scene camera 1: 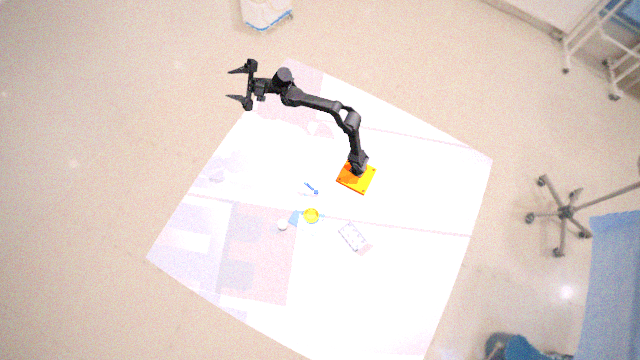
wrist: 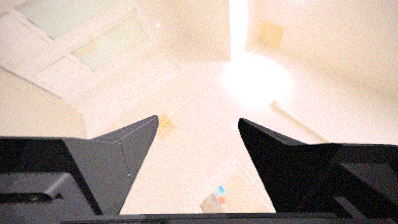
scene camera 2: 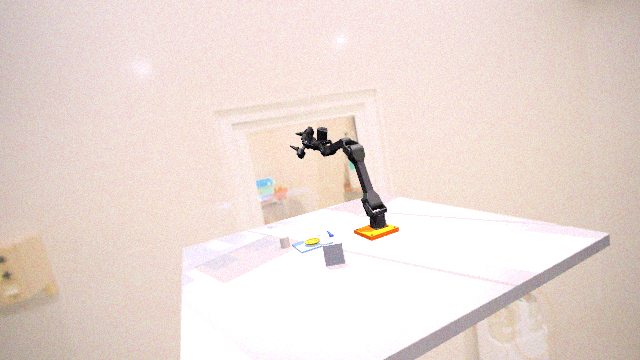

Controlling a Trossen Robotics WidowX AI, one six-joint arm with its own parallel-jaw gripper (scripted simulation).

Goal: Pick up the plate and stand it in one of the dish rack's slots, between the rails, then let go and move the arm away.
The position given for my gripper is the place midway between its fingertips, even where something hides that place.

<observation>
My gripper point(scene camera 1: 226, 84) is open and holds nothing.
My gripper shows as well in the wrist view point(wrist: 199, 120).
</observation>
